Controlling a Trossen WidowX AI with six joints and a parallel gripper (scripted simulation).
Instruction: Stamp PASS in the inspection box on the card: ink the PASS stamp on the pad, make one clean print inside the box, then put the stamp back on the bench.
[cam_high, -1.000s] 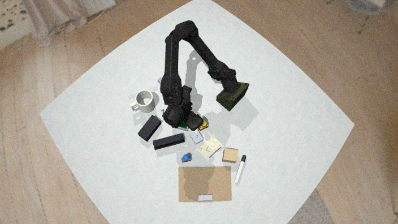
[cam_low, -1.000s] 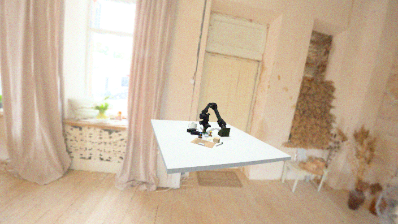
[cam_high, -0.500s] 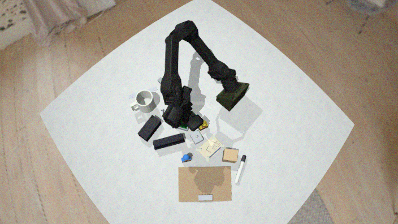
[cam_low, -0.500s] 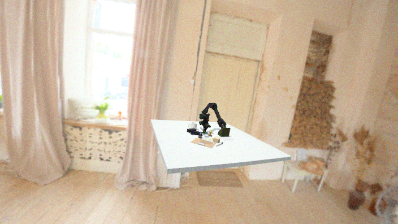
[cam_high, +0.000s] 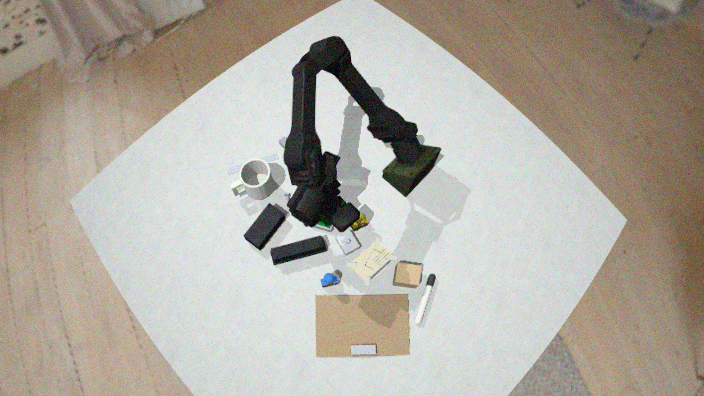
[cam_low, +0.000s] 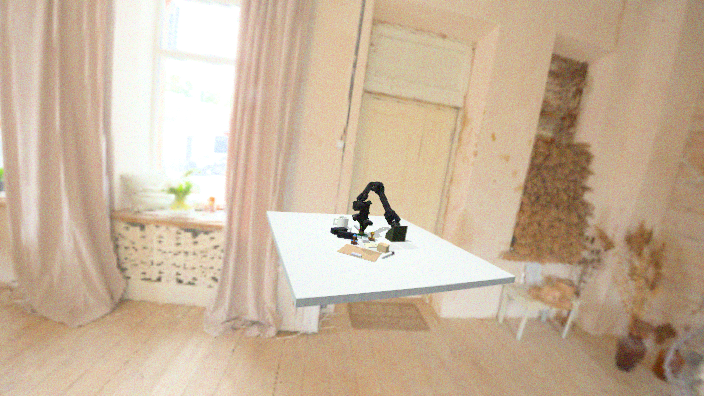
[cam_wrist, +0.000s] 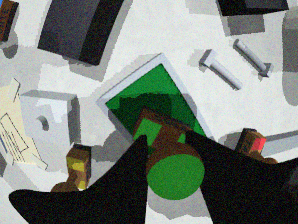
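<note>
Now: the ink pad 30 mm below my gripper tip. The rest, counted from my gripper tip: cream card: 170 mm to the left, 40 mm below, 20 mm ahead; then yellow stamp: 90 mm to the left, 30 mm behind, 20 mm below; then red stamp: 90 mm to the right, 50 mm behind, 20 mm below.
</note>
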